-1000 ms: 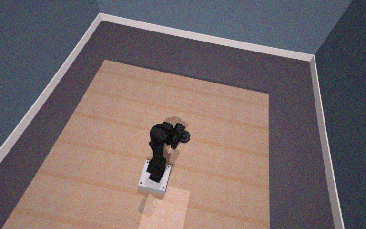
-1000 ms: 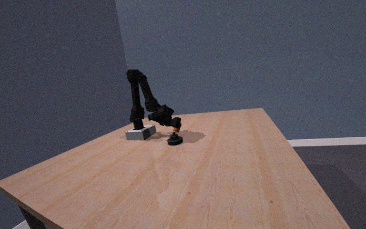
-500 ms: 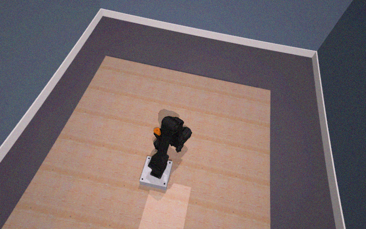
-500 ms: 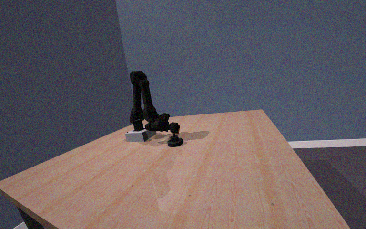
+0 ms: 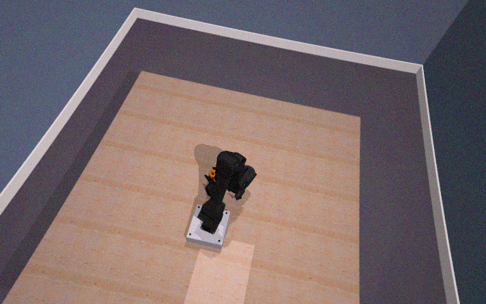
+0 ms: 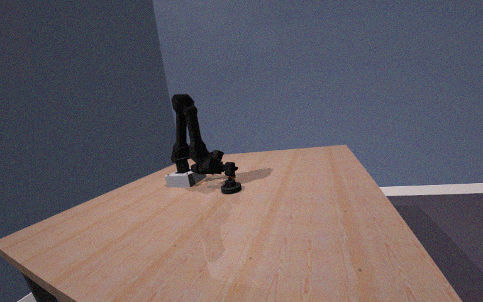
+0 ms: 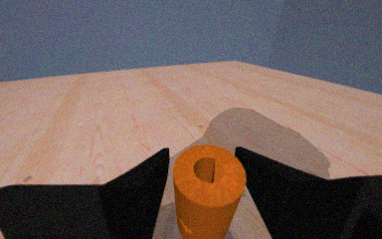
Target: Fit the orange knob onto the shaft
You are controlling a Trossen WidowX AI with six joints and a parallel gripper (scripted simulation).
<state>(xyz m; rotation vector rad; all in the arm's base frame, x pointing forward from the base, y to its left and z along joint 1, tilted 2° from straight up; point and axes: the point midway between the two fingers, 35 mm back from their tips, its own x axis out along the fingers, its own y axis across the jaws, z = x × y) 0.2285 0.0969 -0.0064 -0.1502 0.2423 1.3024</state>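
The orange knob is 1 cm behind my gripper tip, 3 cm to the right of it and 2 cm below it. From my gripper tip the other things lie so: round dark pedestal: 9 cm ahead, 16 cm to the right, 2 cm below.
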